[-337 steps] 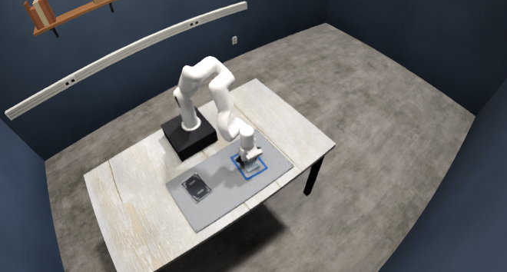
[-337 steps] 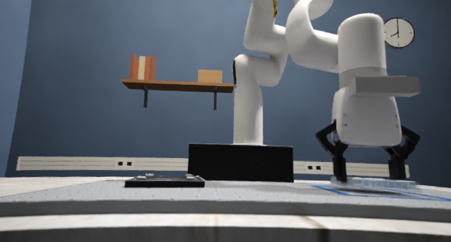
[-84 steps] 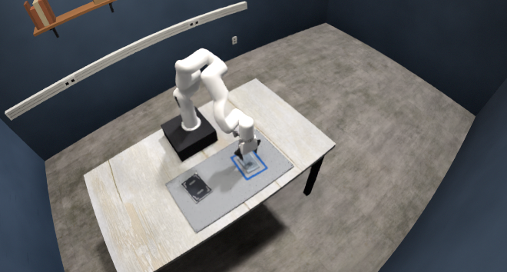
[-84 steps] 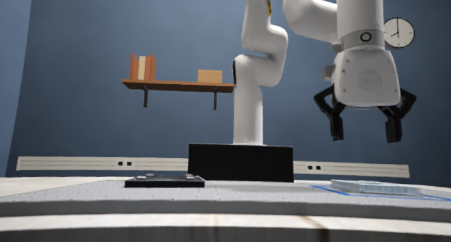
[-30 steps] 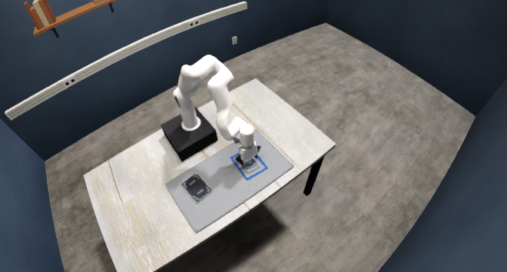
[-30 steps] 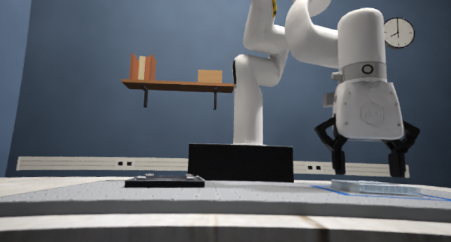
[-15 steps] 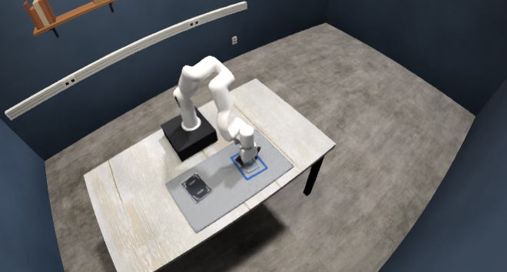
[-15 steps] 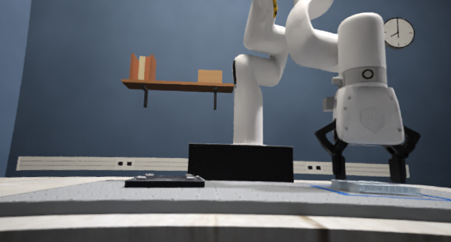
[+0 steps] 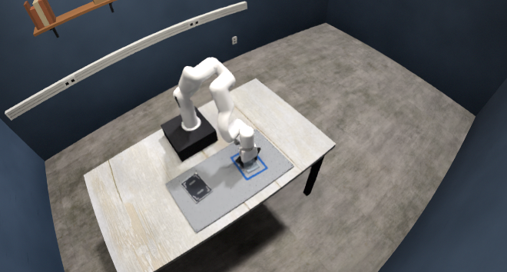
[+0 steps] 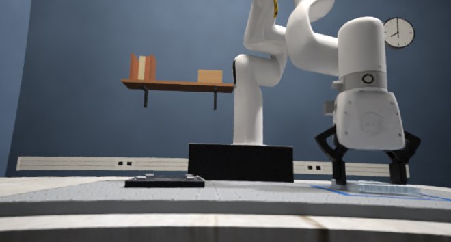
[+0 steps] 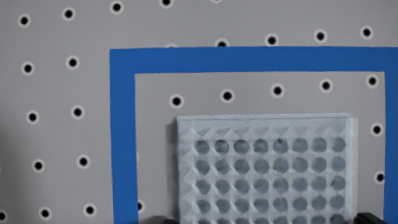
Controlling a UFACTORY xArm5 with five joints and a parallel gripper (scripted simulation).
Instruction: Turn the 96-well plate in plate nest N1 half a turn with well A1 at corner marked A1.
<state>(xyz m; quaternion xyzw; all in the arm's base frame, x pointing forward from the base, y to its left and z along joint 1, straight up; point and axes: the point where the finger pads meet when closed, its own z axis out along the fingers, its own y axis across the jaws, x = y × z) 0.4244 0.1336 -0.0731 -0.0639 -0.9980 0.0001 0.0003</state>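
Right now the 96-well plate is 1 cm below my hand. Also, from my hand: black plate nest: 6 cm behind, 34 cm to the right, 1 cm below.
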